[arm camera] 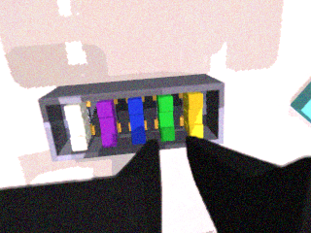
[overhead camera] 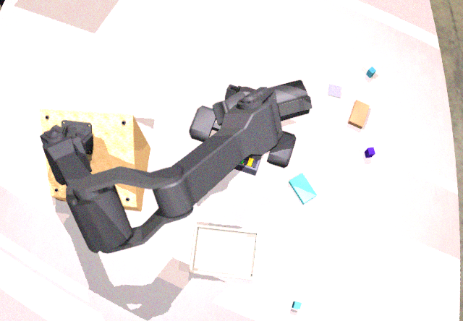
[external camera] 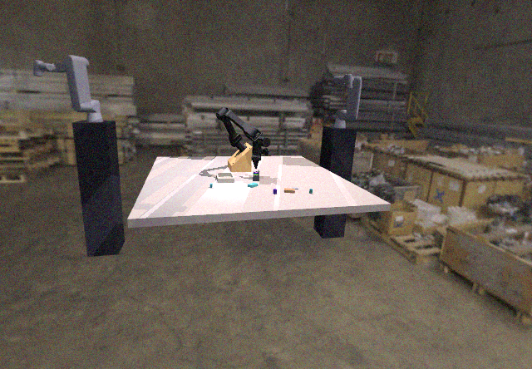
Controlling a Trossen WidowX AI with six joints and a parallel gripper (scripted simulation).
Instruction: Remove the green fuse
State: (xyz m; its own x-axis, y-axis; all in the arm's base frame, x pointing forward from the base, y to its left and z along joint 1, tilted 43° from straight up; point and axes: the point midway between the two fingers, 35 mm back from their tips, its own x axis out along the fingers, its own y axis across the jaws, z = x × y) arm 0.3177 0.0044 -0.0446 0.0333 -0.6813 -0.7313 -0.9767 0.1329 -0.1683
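My gripper tip is now 50 mm above the green fuse. The rest, counted from my gripper tip: pale tile: 210 mm ahead, 200 mm to the left, 70 mm below; then shallow grey tray: 10 mm behind, 200 mm to the right, 70 mm below; then cyan slab: 140 mm ahead, 50 mm to the right, 70 mm below.
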